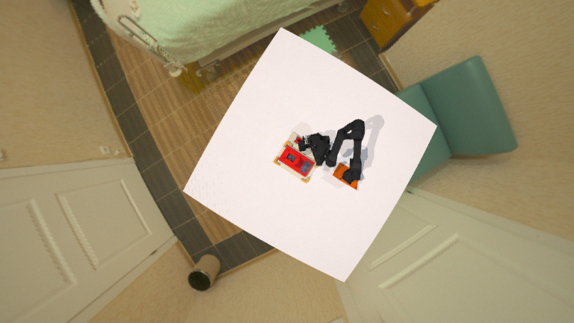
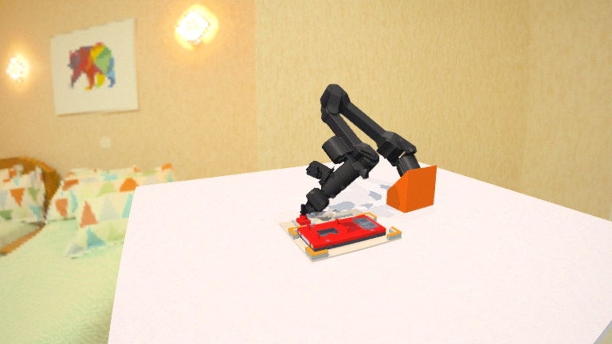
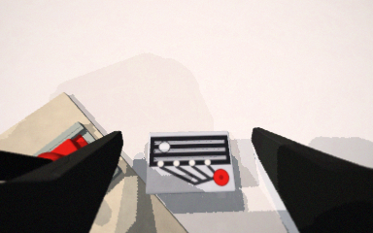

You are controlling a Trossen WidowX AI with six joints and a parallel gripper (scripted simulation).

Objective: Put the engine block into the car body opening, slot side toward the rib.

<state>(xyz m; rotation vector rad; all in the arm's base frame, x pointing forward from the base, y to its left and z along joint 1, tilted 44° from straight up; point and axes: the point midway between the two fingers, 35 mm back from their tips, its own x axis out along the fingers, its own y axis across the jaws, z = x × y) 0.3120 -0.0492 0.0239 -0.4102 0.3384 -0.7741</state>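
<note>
Now: the grey engine block 1 cm behind my gripper tip, 1 cm to the left of it and 1 cm below it.
</note>
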